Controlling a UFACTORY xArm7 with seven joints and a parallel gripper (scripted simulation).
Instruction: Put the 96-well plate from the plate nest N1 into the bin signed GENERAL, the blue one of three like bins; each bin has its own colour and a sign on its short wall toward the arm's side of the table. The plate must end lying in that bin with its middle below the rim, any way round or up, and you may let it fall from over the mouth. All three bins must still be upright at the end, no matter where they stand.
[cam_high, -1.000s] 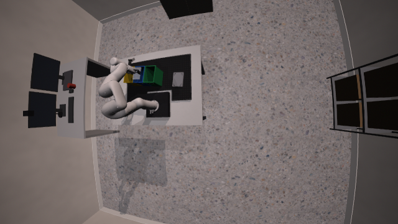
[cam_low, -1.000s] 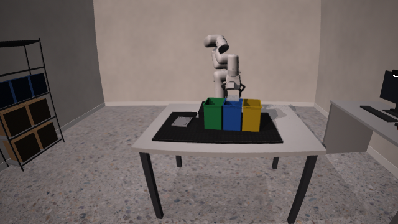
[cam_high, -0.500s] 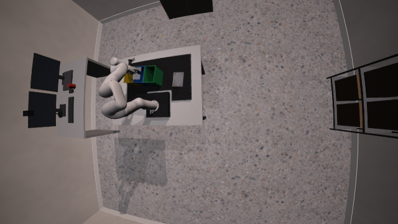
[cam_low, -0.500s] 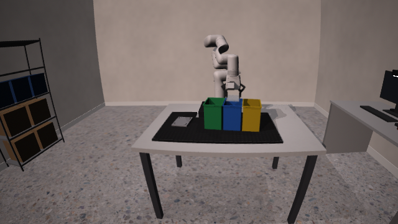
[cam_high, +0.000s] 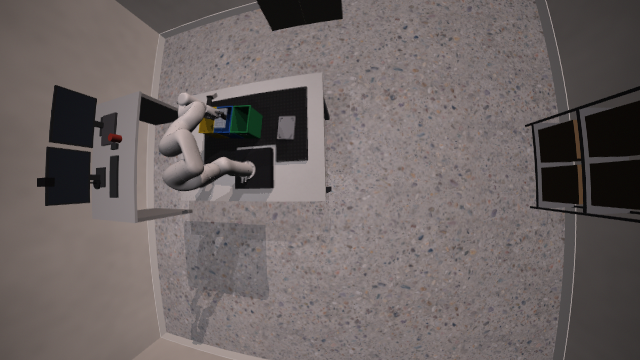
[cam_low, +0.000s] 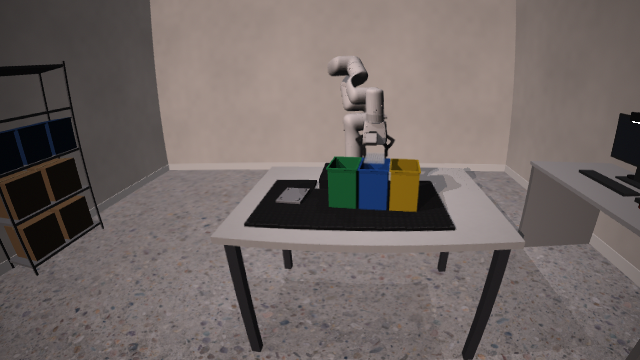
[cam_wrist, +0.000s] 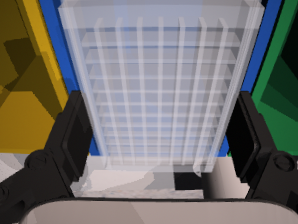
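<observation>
Right now my hand is 1 cm above the 96-well plate. From my hand the other things lie so: green bin 1 cm ahead, 13 cm to the right, 13 cm below; blue bin 13 cm below; yellow bin 1 cm behind, 13 cm to the left, 13 cm below.
</observation>
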